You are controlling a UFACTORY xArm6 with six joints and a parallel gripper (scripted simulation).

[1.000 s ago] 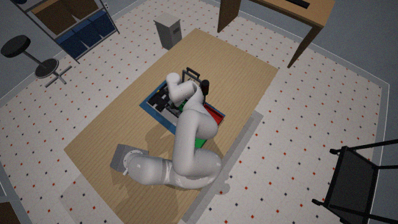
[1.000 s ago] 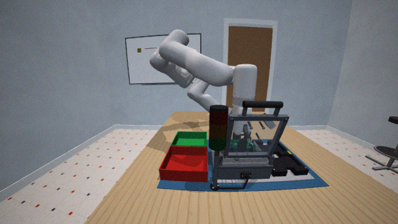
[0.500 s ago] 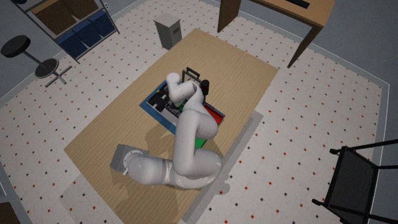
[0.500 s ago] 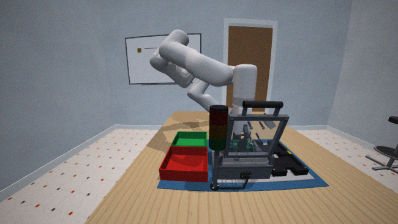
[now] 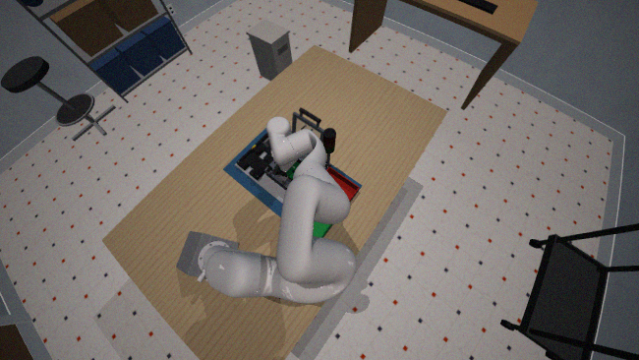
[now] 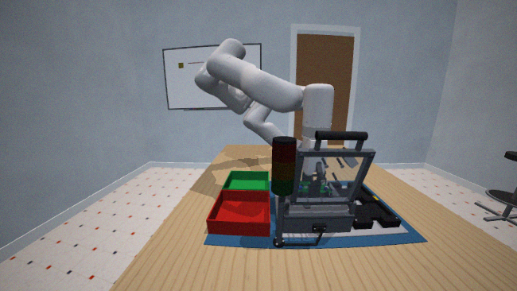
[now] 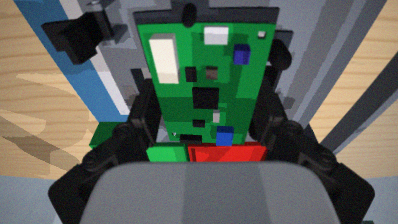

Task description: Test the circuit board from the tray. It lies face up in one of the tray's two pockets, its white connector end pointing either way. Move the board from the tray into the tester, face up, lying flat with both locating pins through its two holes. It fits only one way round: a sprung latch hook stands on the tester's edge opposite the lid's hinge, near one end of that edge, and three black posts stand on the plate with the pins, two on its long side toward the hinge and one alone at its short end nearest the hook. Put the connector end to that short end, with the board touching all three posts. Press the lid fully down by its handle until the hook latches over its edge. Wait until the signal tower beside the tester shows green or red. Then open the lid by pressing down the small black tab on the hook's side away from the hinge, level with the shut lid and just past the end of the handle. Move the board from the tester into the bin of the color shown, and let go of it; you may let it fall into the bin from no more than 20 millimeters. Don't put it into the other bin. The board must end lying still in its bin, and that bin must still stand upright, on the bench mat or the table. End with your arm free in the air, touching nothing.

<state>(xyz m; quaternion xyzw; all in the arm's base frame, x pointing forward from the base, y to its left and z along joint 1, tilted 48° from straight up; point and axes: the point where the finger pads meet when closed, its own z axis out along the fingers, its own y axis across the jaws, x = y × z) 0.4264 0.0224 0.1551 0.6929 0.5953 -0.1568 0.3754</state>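
Now: the green circuit board right at my hand. Also, from my hand: clear lid 120 mm ahead, 100 mm above, 30 mm to the right; black latch hook 70 mm to the left, 50 mm behind, 10 mm above; plate 10 mm below, 10 mm ahead.
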